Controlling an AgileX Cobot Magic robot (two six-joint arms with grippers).
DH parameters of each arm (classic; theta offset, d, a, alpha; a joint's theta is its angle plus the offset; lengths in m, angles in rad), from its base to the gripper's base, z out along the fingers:
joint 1: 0 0.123 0 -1.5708
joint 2: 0.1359 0 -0.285 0
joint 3: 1.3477 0 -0.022 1.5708
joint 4: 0 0.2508 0 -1.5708
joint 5: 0 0 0.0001 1.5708
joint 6: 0 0.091 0 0
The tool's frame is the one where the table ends.
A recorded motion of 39 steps. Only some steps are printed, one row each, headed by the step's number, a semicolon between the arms.
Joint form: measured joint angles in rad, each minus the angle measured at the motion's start. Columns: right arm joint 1, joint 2, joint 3, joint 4, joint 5, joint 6; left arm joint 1, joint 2, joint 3, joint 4, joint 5, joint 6.
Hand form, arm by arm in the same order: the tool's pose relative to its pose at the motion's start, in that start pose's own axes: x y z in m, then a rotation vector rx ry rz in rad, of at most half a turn. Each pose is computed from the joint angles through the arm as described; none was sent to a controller.
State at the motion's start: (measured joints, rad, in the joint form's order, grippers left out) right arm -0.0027 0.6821 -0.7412 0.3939 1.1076 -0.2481; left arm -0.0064 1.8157 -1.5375 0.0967 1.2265 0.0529
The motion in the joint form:
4: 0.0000 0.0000 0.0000 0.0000 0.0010 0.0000; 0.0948 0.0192 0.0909 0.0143 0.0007 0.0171
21: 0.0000 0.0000 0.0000 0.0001 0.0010 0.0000; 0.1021 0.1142 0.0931 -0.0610 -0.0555 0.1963
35: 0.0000 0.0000 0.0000 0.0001 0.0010 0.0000; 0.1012 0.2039 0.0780 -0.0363 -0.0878 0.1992
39: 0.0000 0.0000 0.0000 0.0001 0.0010 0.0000; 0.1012 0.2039 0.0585 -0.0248 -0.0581 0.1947
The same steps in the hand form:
4: 0.0001 0.0000 0.0000 -0.0002 0.0010 0.0000; 0.0190 0.0311 0.0312 -0.0113 0.1206 -0.0613
21: 0.0001 0.0000 0.0000 -0.0003 0.0009 0.0000; 0.0098 0.0261 0.0685 0.0768 0.1479 0.0848
35: 0.0001 0.0000 0.0000 -0.0003 0.0009 0.0000; 0.0032 0.0266 0.1007 0.0661 0.1929 0.1044
39: 0.0001 0.0000 0.0000 -0.0003 0.0009 0.0000; 0.0018 0.0282 0.0963 0.0572 0.2051 0.1046

